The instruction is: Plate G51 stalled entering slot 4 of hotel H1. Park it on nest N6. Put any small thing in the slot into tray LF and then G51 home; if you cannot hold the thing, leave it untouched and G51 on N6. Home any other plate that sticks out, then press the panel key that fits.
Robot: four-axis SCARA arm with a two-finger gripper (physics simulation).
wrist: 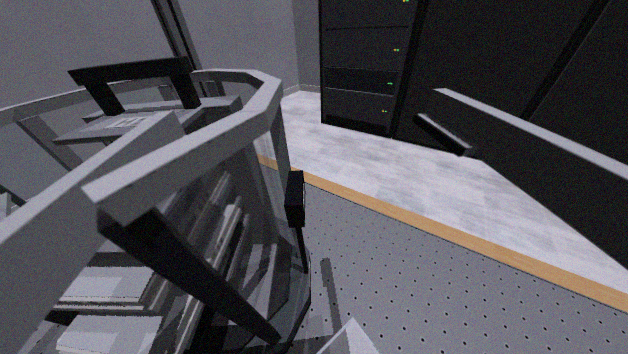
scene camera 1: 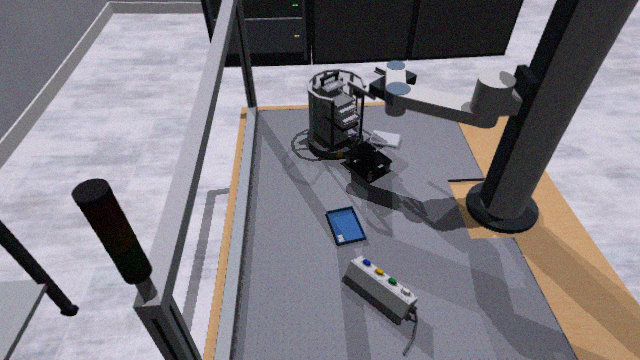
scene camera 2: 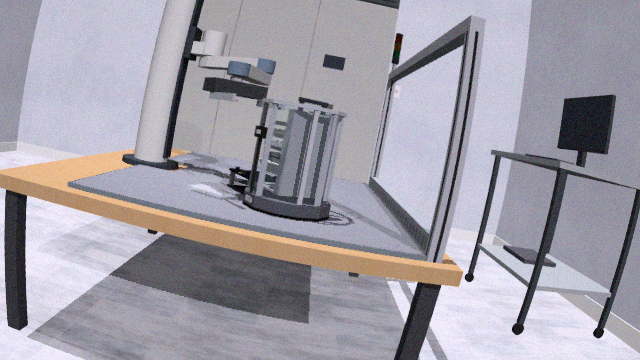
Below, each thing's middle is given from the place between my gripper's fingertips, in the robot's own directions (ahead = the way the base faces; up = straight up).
Right now my hand is 130 mm above the round plate rack (scene camera 2: 297,145), 120 mm short of it and 70 mm to the right of it.
